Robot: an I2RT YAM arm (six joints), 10 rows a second.
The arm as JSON. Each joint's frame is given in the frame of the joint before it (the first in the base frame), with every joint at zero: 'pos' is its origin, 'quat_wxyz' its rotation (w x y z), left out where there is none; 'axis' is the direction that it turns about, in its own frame. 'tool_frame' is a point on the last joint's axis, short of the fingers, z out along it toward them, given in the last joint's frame.
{
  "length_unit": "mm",
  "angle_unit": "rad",
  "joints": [
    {
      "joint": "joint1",
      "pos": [
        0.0,
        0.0,
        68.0
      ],
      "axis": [
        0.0,
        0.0,
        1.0
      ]
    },
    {
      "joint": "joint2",
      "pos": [
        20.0,
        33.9,
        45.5
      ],
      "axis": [
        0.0,
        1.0,
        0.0
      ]
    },
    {
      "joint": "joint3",
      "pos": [
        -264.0,
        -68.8,
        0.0
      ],
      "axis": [
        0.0,
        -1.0,
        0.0
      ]
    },
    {
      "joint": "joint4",
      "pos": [
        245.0,
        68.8,
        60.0
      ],
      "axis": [
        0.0,
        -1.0,
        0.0
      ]
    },
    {
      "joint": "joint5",
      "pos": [
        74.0,
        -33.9,
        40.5
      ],
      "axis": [
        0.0,
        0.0,
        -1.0
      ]
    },
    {
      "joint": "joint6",
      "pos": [
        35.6,
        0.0,
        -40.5
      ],
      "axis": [
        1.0,
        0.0,
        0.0
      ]
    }
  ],
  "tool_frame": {
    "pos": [
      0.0,
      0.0,
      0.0
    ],
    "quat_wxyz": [
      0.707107,
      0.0,
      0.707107,
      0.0
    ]
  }
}
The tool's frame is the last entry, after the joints.
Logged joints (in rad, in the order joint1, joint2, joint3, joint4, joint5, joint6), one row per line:
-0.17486, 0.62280, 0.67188, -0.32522, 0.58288, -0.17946
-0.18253, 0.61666, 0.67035, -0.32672, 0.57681, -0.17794
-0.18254, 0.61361, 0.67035, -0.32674, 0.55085, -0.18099
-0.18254, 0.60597, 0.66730, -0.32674, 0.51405, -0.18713
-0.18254, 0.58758, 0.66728, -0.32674, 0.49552, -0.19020
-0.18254, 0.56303, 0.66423, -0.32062, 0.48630, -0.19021
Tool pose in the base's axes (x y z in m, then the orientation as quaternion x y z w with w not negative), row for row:
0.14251, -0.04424, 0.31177, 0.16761, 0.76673, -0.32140, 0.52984
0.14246, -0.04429, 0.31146, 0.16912, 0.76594, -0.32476, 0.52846
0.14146, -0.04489, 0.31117, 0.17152, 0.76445, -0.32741, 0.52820
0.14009, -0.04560, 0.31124, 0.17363, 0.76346, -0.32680, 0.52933
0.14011, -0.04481, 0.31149, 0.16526, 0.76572, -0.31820, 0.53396
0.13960, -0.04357, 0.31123, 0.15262, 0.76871, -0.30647, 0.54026
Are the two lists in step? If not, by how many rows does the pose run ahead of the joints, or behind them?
The pose runs 2 rows behind the joints: the pose in row i belongs to the joints in row i - 2.
